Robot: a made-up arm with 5 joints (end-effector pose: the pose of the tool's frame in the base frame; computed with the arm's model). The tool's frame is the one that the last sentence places. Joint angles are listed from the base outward.
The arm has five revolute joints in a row. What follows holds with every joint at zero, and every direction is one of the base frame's. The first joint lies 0.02 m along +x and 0.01 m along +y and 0.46 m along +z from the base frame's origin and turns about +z. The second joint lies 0.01 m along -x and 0.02 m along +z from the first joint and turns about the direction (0, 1, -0.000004). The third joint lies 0.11 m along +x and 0.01 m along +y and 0.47 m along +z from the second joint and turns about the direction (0, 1, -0.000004). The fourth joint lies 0.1 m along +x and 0.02 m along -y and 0.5 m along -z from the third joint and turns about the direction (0, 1, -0.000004). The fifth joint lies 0.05 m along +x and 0.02 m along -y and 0.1 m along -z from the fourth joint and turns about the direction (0, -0.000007, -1). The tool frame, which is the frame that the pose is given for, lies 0.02 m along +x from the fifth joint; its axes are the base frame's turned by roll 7.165, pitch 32.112 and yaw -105.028 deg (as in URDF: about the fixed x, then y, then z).
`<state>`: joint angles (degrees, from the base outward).
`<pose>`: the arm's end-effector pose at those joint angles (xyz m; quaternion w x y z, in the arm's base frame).
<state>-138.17 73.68 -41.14 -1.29 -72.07</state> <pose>-0.1985 -0.1709 -0.0834 0.0032 -0.4719 -0.1235 0.8729</pose>
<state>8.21 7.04 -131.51 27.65 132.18</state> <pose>0.6275 0.0524 1.3466 0.4238 -0.7468 -0.2862 0.4251</pose>
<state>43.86 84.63 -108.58 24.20 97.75</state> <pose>0.6382 0.5350 -0.1021 0.1589 0.2806 -0.0097 -0.9465</pose>
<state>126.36 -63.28 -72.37 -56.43 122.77</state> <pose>0.1535 -0.0924 1.3066 0.3397 -0.0050 -0.9399 -0.0336</pose>
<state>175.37 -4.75 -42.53 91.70 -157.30</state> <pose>-0.4252 0.0684 0.5982 0.3737 0.5781 -0.1146 -0.7162</pose>
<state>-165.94 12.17 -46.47 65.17 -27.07</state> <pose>-0.5359 -0.1077 0.4389 0.5673 -0.3691 0.0031 0.7361</pose>
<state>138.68 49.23 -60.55 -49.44 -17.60</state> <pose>-0.5162 0.5133 0.2444 0.6699 0.3866 0.4351 0.4610</pose>
